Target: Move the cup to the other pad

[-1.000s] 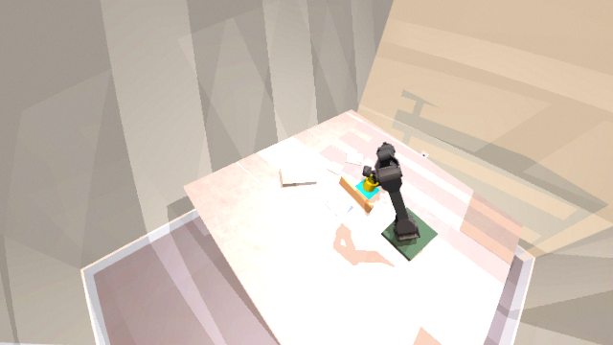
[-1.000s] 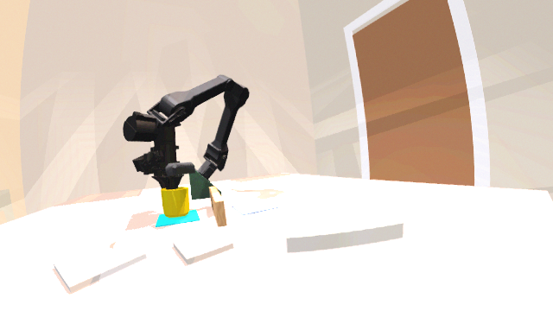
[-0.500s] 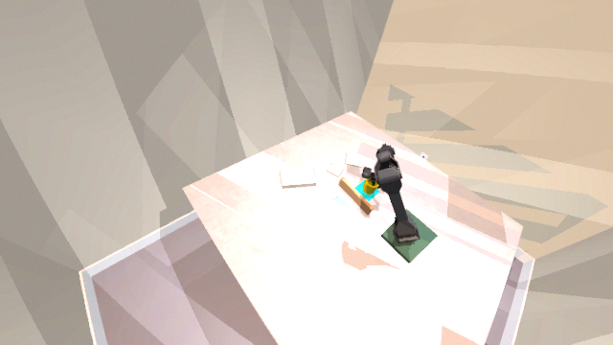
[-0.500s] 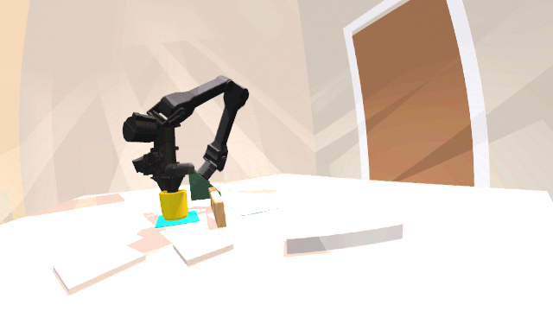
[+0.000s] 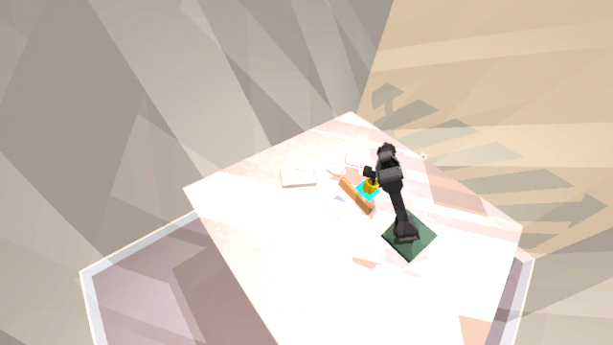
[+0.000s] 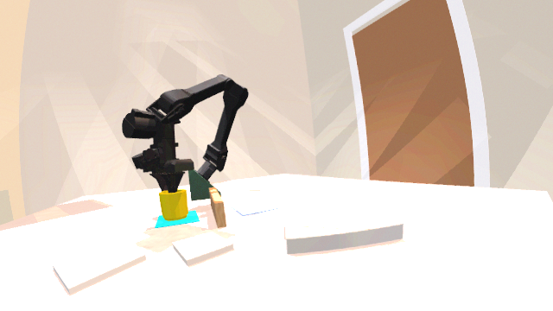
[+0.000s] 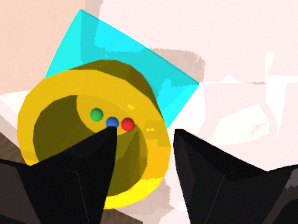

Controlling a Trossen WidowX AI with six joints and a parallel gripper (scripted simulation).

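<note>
Now: the yellow cup 2 cm below my gripper tip, 2 cm ahead of it and 1 cm to the left of it. Round my gripper tip: wooden bar 11 cm to the left, 5 cm ahead, 3 cm below; green marble 3 cm below, 3 cm ahead, 2 cm to the left; cyan pad 6 cm below, 3 cm ahead, 1 cm to the left.
</note>
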